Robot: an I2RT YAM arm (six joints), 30 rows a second.
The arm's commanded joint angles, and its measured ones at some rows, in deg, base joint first. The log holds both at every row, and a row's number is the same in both.
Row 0, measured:
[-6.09, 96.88, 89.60, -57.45, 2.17, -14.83]
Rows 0 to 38, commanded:
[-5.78, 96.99, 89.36, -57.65, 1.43, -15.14]
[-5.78, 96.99, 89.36, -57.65, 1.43, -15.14]
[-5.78, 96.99, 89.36, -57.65, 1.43, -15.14]
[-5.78, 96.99, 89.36, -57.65, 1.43, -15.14]
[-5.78, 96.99, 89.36, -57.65, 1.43, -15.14]
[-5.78, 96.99, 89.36, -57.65, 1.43, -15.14]
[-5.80, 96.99, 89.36, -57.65, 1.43, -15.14]
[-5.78, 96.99, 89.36, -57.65, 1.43, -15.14]
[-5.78, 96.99, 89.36, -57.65, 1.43, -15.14]
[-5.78, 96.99, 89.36, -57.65, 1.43, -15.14]
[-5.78, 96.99, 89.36, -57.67, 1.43, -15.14]
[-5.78, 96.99, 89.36, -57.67, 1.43, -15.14]
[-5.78, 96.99, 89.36, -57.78, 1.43, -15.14]
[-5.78, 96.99, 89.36, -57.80, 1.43, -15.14]
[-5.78, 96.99, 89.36, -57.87, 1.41, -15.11]
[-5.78, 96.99, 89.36, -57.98, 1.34, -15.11]
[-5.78, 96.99, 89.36, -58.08, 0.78, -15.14]
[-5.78, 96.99, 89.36, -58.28, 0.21, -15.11]
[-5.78, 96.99, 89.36, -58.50, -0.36, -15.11]
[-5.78, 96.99, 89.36, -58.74, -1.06, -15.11]
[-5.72, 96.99, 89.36, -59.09, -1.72, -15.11]
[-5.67, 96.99, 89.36, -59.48, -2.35, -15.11]
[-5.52, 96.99, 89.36, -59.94, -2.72, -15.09]
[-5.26, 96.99, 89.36, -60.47, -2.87, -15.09]
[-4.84, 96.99, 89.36, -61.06, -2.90, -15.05]
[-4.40, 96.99, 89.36, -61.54, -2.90, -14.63]
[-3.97, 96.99, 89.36, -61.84, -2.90, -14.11]
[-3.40, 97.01, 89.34, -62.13, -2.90, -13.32]
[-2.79, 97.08, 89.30, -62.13, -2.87, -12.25]
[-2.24, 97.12, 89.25, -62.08, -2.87, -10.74]
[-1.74, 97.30, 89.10, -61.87, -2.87, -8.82]
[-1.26, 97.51, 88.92, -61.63, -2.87, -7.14]
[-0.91, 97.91, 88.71, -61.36, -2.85, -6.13]
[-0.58, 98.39, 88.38, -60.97, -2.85, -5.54]
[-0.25, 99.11, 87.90, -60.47, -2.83, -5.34]
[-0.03, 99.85, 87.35, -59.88, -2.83, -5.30]
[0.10, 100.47, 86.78, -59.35, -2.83, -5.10]
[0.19, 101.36, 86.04, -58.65, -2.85, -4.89]
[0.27, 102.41, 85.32, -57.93, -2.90, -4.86]
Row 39, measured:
[-0.05, 99.33, 87.46, -58.52, -1.93, -7.40]
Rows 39 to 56, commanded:
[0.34, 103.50, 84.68, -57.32, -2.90, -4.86]
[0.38, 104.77, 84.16, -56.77, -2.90, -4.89]
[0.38, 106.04, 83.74, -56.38, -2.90, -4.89]
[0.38, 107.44, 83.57, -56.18, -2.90, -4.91]
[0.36, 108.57, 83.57, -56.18, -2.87, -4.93]
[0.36, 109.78, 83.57, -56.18, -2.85, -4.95]
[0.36, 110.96, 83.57, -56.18, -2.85, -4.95]
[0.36, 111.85, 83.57, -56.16, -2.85, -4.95]
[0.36, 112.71, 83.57, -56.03, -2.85, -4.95]
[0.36, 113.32, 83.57, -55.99, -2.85, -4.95]
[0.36, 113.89, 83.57, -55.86, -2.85, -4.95]
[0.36, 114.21, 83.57, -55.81, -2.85, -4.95]
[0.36, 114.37, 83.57, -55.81, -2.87, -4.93]
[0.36, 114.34, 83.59, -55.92, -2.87, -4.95]
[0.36, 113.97, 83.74, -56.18, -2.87, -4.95]
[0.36, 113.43, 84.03, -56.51, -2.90, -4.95]
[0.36, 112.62, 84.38, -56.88, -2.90, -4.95]
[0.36, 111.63, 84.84, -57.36, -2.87, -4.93]
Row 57, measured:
[0.01, 114.32, 83.29, -56.51, -1.93, -5.17]
